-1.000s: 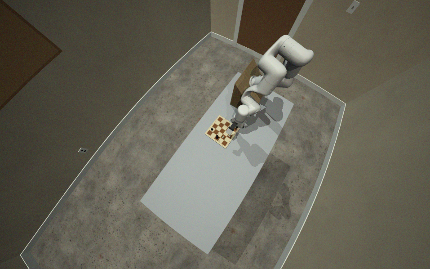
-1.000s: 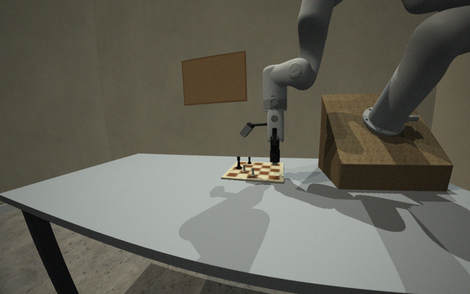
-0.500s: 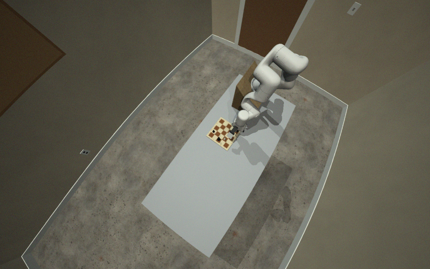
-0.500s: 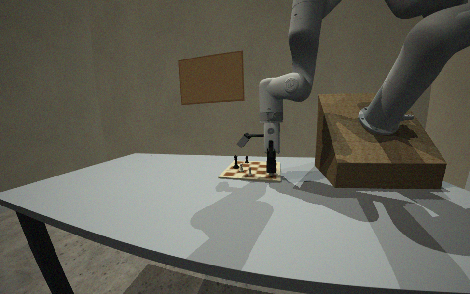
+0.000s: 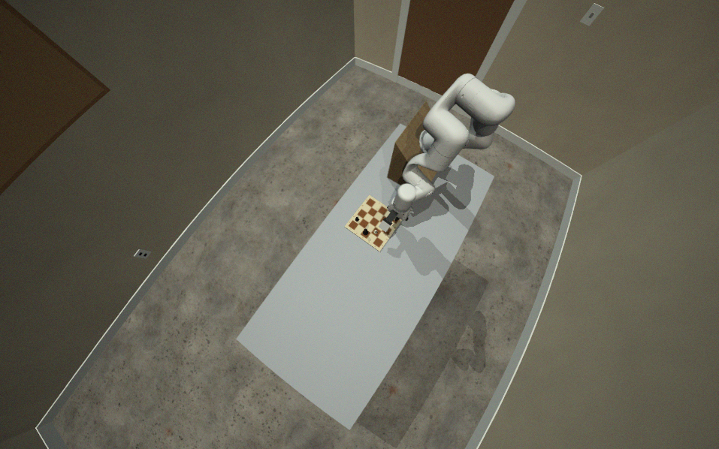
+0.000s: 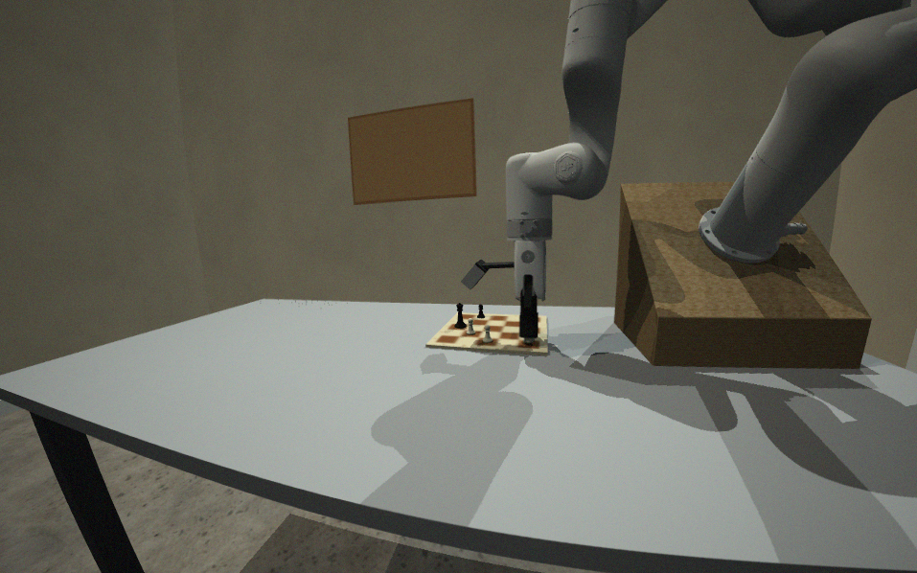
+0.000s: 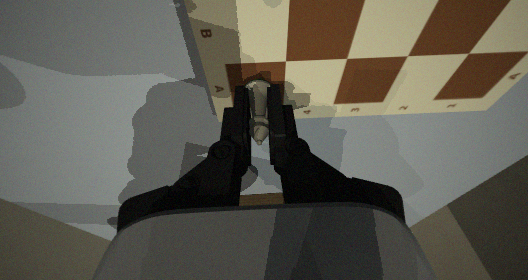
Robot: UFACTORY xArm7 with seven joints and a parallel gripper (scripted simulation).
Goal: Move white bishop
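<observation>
Right now the white bishop is 10 mm below my hand. From my hand the other things lie so: black pawn: 160 mm to the right, 110 mm ahead, 20 mm below; then tall black piece: 140 mm ahead, 90 mm to the right, 10 mm below; then chessboard: 80 mm to the right, 70 mm ahead, 40 mm below.
</observation>
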